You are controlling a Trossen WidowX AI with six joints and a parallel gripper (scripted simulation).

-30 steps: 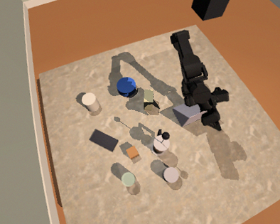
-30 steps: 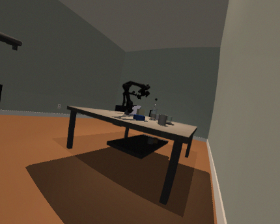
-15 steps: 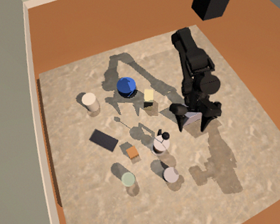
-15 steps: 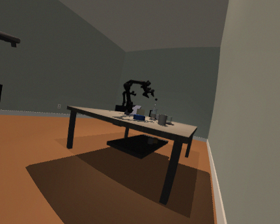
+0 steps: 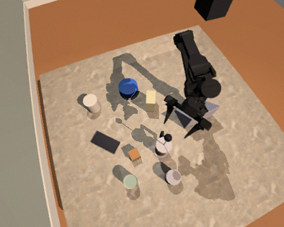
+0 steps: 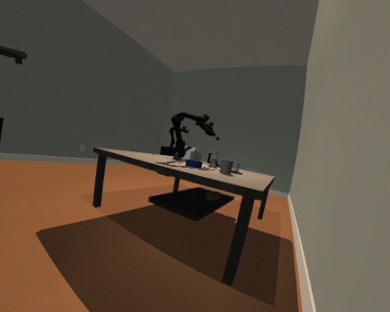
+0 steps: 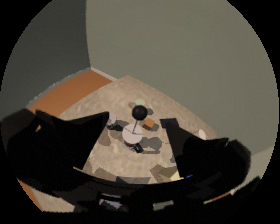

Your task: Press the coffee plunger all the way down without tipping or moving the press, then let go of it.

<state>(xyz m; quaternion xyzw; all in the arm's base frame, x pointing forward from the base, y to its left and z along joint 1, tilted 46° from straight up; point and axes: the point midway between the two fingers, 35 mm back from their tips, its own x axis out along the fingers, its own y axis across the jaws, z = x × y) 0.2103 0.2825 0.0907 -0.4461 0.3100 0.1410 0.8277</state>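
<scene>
The coffee press lies 2 cm ahead of my gripper tip and 16 cm below it. From my gripper tip the other things lie so: yellow-green box 2 cm behind, 26 cm to the right, 24 cm below; then pale green cylinder 23 cm ahead, 10 cm to the left, 26 cm below; then dark flat slab 30 cm ahead, 14 cm to the right, 29 cm below.
</scene>
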